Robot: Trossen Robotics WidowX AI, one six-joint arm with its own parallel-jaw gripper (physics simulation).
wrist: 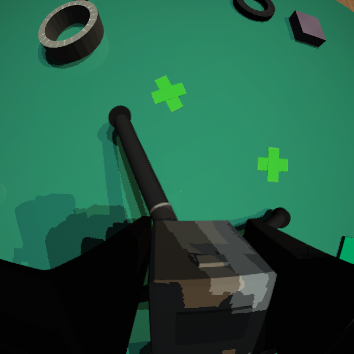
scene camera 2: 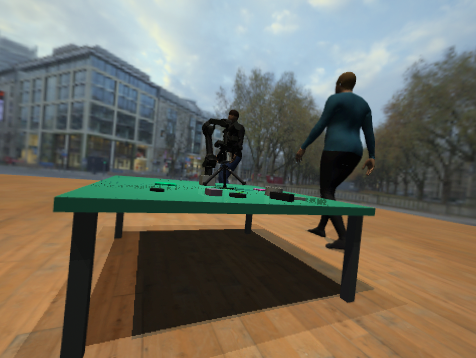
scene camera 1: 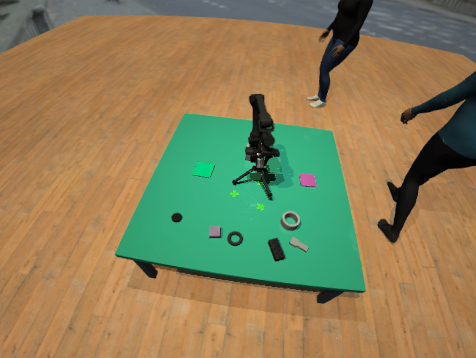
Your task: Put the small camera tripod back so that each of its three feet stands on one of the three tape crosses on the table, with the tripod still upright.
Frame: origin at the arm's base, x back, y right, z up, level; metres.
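Seen in the pictures: gripper, fingertip midpoint: (wrist: 199, 226) (scene camera 2: 229, 158) (scene camera 1: 260, 165); arm's base at its link origin: (scene camera 2: 208, 175) (scene camera 1: 254, 148).
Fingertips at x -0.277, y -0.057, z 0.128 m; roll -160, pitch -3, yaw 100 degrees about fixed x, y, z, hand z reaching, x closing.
Observation:
Offsets run from my fingertips to a thing's top centre. "*": to the spot under its first point.
The black tripod (scene camera 1: 267, 188) (scene camera 2: 226, 172) (wrist: 142, 167) is upright with its legs spread. My gripper (scene camera 1: 259, 151) (wrist: 199, 226) is shut on the tripod's head. In the wrist view the left foot's shadow lies slightly apart from it, so that foot looks a little above the table. One light green cross @(dy -0.039, dx -0.143, dz -0.202 m) (scene camera 1: 260, 206) (wrist: 169, 93) lies in front of the feet, nearest the left foot in the wrist view. Another cross @(dy +0.131, dx -0.077, dz -0.202 m) (scene camera 1: 234, 193) (wrist: 273, 164) lies beyond the right foot there. The third cross @(dy -0.017, dx +0.050, dz -0.202 m) (scene camera 1: 259, 183) shows partly between the legs in scene camera 1. The third foot is hidden in the wrist view.
On the green table (scene camera 1: 165, 155) (scene camera 2: 200, 204) are a grey ring @(dy -0.218, dx -0.221, dz -0.155 m) (scene camera 1: 283, 221) (wrist: 85, 47), a black ring @(dy +0.072, dx -0.378, dz -0.188 m) (scene camera 1: 229, 239), a purple block @(dy +0.186, dx -0.365, dz -0.175 m) (scene camera 1: 214, 231) (wrist: 306, 27), a black block @(dy -0.152, dx -0.404, dz -0.168 m) (scene camera 1: 276, 249), a grey piece @(dy -0.274, dx -0.352, dz -0.188 m) (scene camera 1: 299, 244), a black disc @(dy +0.422, dx -0.316, dz -0.193 m) (scene camera 1: 176, 217), a green square @(* dy +0.361, dx +0.065, dz -0.193 m) (scene camera 1: 204, 170) and a magenta square @(* dy -0.337, dx +0.123, dz -0.193 m) (scene camera 1: 308, 180).

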